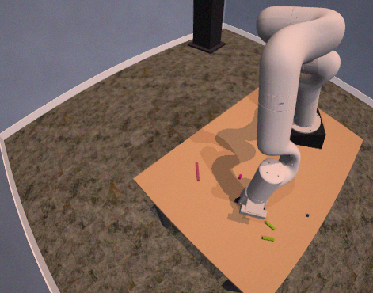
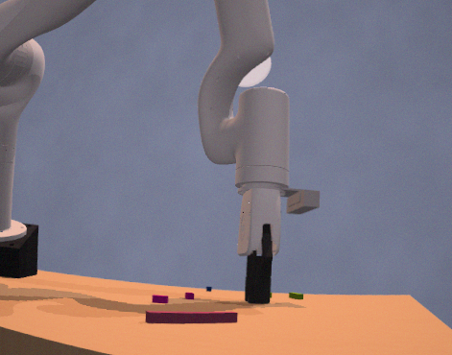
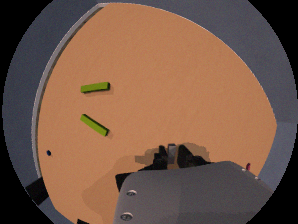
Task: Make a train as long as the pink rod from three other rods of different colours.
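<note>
My gripper is now 2 cm above the grey rod. Also, from my hand: blue rod (14 cm behind, 25 cm to the left, 2 cm below); then pink rod (2 cm behind, 27 cm to the right, 2 cm below).
</note>
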